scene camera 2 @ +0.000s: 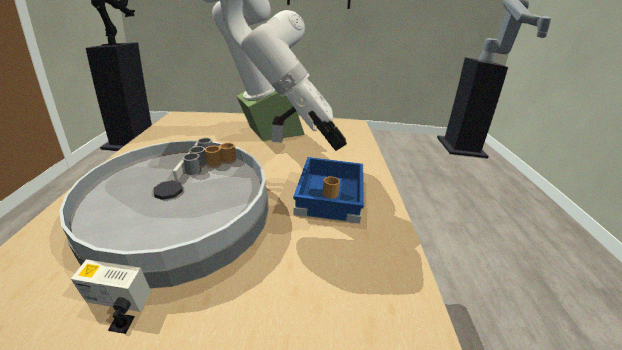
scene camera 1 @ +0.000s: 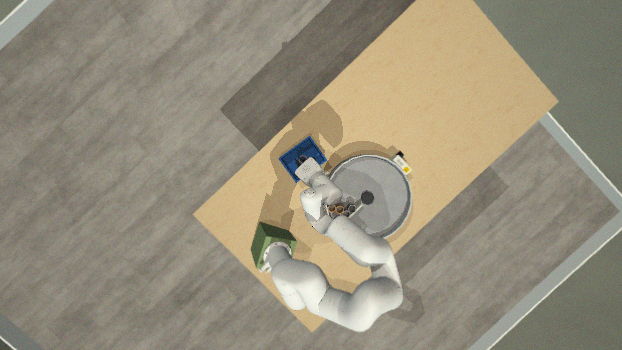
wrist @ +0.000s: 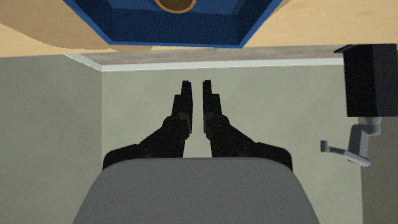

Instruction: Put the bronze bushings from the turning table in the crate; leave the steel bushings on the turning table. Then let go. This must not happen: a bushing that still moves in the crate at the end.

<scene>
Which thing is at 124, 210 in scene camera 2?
A grey turning table.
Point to a grey turning table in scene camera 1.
At 377, 185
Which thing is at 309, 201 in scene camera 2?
A blue crate.
</scene>
